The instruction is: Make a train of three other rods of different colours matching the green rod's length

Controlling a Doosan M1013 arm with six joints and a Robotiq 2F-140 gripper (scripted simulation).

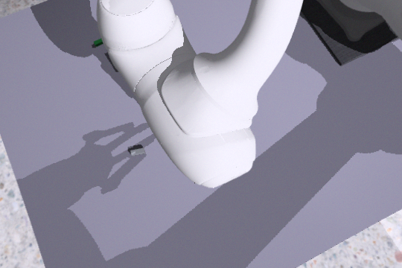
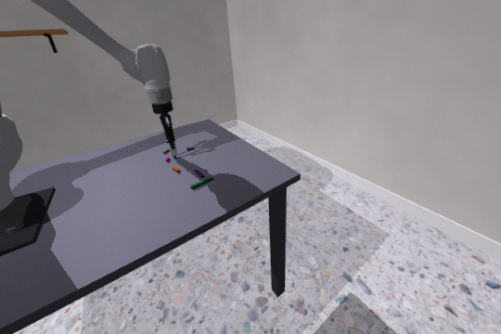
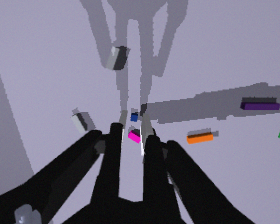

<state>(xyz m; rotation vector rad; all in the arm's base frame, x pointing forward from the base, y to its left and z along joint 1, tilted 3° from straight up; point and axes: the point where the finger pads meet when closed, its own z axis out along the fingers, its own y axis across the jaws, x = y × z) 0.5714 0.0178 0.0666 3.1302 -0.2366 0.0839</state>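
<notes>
Now: the blue rod 5 cm below my hand. Also, from my hand: magenta rod 5 cm below, 3 cm behind; orange rod 11 cm to the right, 5 cm below, 3 cm behind; purple rod 20 cm to the right, 5 cm below, 2 cm ahead.
</notes>
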